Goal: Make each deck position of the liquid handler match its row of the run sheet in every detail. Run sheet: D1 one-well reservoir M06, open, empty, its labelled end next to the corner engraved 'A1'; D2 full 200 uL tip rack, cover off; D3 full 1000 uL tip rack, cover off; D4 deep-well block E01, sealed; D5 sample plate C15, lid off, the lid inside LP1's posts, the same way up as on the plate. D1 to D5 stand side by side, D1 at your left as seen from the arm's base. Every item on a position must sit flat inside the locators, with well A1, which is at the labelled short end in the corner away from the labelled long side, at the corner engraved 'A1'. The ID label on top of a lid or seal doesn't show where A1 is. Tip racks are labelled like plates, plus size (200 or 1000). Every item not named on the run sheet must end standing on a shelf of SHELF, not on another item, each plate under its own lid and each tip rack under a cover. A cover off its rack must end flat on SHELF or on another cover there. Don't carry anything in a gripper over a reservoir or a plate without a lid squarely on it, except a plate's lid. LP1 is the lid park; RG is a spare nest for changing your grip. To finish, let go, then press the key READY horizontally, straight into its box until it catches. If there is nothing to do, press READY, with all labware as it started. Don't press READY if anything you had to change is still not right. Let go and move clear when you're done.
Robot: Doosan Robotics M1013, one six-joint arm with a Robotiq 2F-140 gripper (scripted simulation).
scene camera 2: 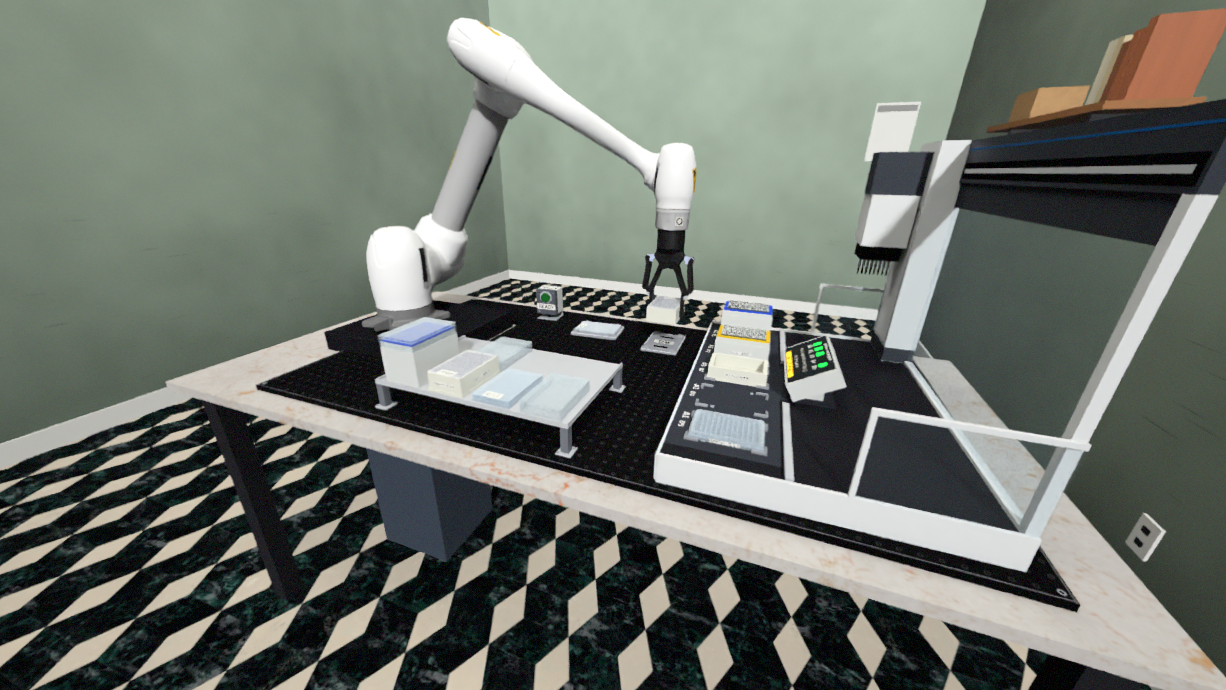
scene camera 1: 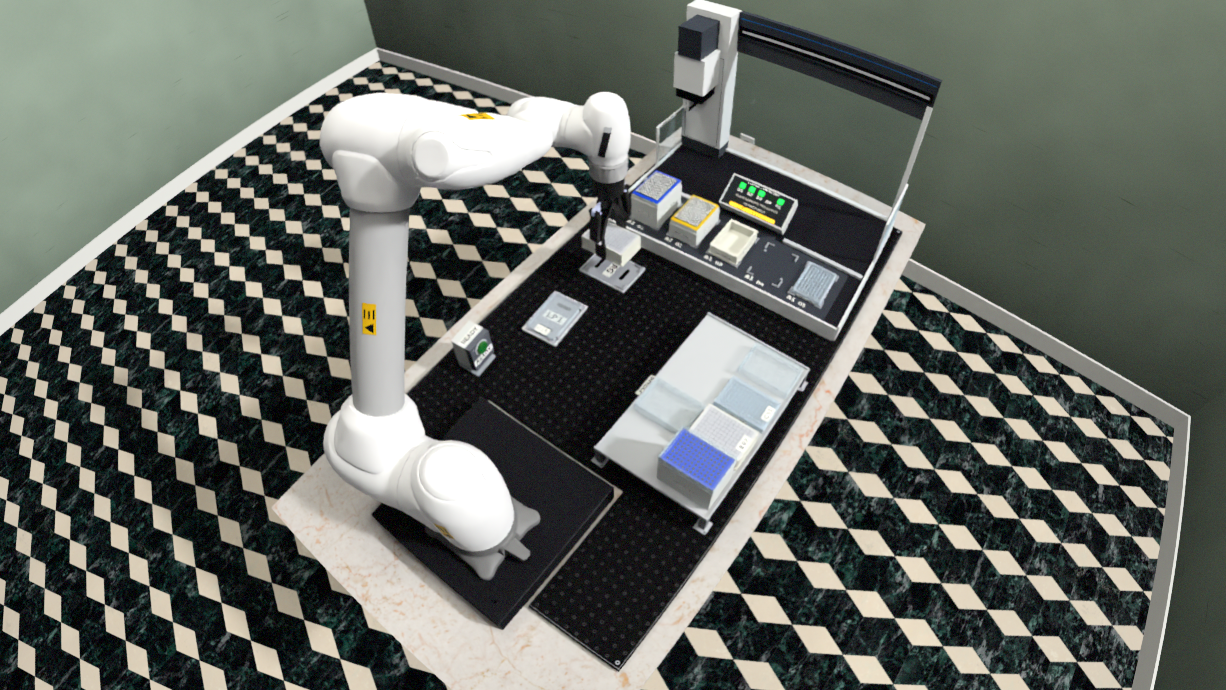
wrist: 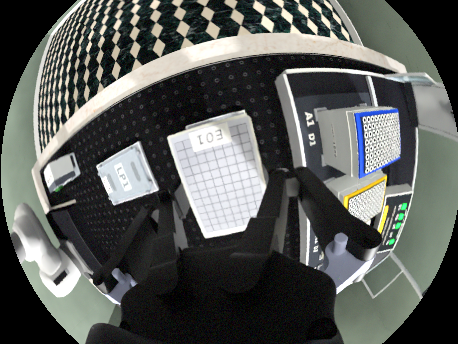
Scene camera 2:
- my gripper: 665, 314
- white one-well reservoir: 747, 371
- yellow-rimmed tip rack: 739, 341
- clear sample plate: 739, 432
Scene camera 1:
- my gripper: 611, 246
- white one-well reservoir: 735, 237
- yellow-rimmed tip rack: 694, 220
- clear sample plate: 815, 281
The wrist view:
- my gripper: 224, 173
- yellow-rimmed tip rack: 363, 198
